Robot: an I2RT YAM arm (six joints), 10 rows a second.
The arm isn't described. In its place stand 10 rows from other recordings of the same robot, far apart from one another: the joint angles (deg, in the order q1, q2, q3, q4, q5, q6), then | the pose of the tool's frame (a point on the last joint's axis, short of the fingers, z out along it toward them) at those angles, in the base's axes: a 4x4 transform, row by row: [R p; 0 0 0 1], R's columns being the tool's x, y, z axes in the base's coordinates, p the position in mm.
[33.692 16.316 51.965 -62.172 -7.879 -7.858] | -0.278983 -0.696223 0.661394 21.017; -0.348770 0.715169 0.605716 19.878; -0.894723 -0.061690 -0.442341 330.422; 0 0 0 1
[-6.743 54.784 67.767 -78.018 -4.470 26.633] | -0.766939 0.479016 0.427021 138.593; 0.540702 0.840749 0.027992 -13.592; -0.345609 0.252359 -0.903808 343.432; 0 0 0 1
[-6.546 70.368 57.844 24.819 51.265 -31.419] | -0.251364 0.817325 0.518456 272.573; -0.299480 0.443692 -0.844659 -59.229; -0.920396 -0.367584 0.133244 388.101; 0 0 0 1
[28.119 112.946 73.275 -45.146 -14.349 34.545] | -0.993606 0.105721 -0.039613 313.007; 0.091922 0.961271 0.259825 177.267; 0.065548 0.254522 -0.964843 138.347; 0 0 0 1
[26.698 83.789 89.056 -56.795 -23.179 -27.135] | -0.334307 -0.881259 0.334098 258.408; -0.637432 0.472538 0.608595 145.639; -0.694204 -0.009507 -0.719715 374.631; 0 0 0 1
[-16.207 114.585 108.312 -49.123 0.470 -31.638] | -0.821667 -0.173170 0.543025 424.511; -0.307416 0.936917 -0.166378 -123.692; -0.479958 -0.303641 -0.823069 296.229; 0 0 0 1
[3.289 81.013 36.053 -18.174 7.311 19.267] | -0.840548 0.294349 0.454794 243.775; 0.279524 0.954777 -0.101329 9.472; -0.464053 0.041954 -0.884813 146.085; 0 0 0 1
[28.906 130.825 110.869 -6.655 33.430 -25.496] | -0.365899 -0.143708 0.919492 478.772; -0.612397 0.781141 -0.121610 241.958; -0.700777 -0.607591 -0.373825 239.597; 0 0 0 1
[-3.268 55.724 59.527 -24.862 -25.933 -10.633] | -0.286863 -0.416260 0.862807 211.279; -0.149828 0.909072 0.388766 3.530; -0.946182 -0.017750 -0.323147 369.677; 0 0 0 1
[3.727 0.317 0.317 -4.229 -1.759 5.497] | -0.082399 -0.088031 0.992704 109.982; 0.090584 0.991306 0.095426 8.260; -0.992474 0.097786 -0.073708 166.881; 0 0 0 1
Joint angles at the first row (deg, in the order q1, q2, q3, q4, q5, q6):
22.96, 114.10, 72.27, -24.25, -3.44, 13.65
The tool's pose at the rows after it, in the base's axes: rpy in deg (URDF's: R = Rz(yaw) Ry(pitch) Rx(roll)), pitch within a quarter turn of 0, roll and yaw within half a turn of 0; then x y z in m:
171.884 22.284 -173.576 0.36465 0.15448 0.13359
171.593 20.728 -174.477 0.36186 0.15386 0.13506
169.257 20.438 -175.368 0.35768 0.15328 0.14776
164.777 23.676 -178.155 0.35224 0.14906 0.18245
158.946 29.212 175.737 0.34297 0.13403 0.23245
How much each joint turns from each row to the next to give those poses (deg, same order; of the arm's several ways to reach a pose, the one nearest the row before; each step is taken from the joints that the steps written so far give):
-0.15, 0.53, 0.33, -0.13, 1.75, 1.49
0.04, -0.33, 0.15, -1.86, -0.33, 1.05
-0.02, -2.14, 0.00, -1.70, -1.99, 0.87
-0.48, -5.53, 0.00, -0.94, -2.32, 1.77
-1.75, -8.09, 0.06, -0.68, -1.40, 2.91

